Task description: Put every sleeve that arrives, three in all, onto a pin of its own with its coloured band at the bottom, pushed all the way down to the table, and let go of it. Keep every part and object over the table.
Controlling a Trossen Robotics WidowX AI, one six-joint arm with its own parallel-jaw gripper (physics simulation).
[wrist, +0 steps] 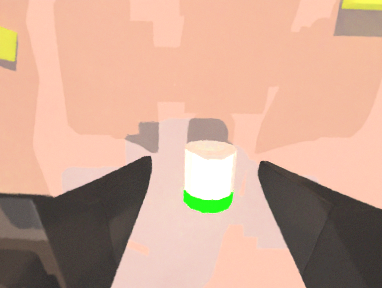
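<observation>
A white sleeve (209, 172) with a bright green band around its lower end stands upright near the middle of the wrist view. My gripper (205, 165) is open, with one dark finger to the left of the sleeve and one to the right. Visible gaps separate the sleeve from both fingers, and nothing is held. The sleeve's top opening is pale and its inside cannot be made out. No pin can be made out in this view.
A yellow object (7, 45) shows in part at the left edge, and another yellow object (364, 4) at the top right corner. The pinkish table top (150, 75) carries patchy shadows. A dark brownish structure (20, 250) fills the lower left corner.
</observation>
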